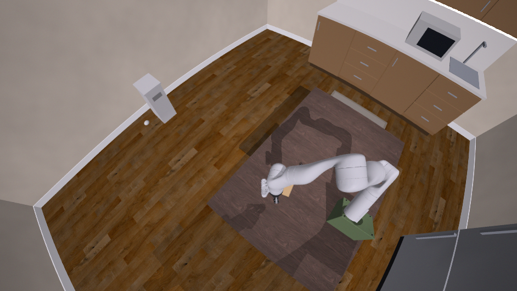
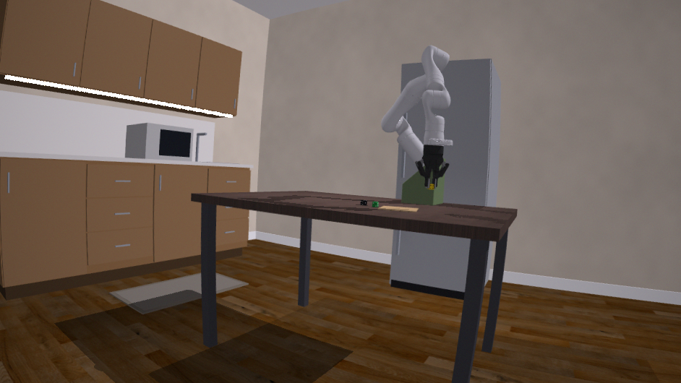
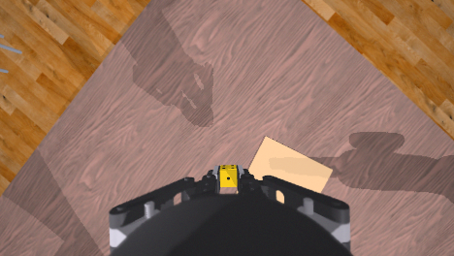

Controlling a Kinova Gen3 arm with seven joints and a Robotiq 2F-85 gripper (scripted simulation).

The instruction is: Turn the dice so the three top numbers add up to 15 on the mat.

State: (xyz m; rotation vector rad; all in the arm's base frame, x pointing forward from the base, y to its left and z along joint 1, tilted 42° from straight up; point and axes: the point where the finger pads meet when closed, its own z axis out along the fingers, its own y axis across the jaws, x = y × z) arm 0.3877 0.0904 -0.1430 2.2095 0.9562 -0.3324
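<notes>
My gripper is now 30 mm short of the tan mat, 110 mm to the left of it and 100 mm above it. Round my hand: black die (10 mm ahead, 280 mm to the right, 100 mm below); then yellow die (10 mm below); then green die (30 mm ahead, 220 mm to the right, 100 mm below).
</notes>
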